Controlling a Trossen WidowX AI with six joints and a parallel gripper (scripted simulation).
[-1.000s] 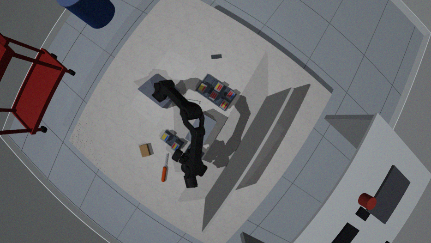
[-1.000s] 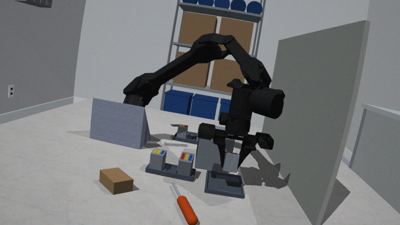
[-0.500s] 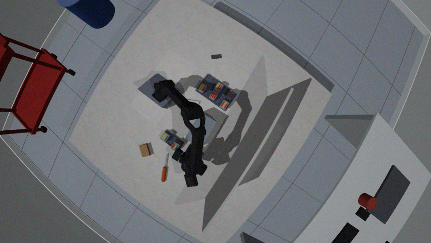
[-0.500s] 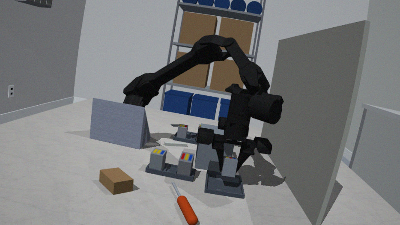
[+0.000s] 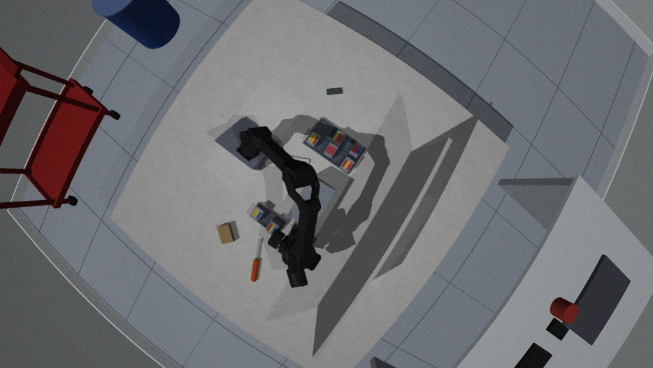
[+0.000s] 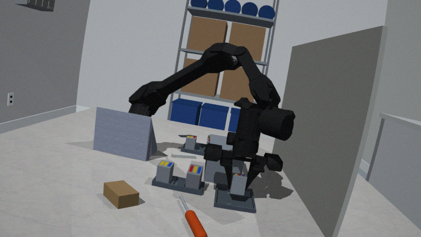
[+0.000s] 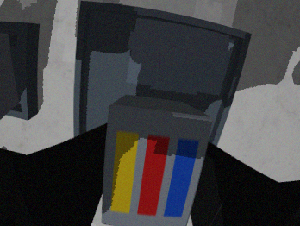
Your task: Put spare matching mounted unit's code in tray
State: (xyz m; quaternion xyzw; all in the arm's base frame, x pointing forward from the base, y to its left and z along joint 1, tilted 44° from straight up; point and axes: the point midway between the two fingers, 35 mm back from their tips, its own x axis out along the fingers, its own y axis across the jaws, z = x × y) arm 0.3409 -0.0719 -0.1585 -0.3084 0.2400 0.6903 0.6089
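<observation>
Right now the grey spare block is 30 mm above my gripper tip. From my gripper tip the other things lie so: rack (150 mm behind, 10 mm to the left, 20 mm below); then dark tray (20 mm below); then mounted unit (60 mm behind, 170 mm to the left, 30 mm above).
</observation>
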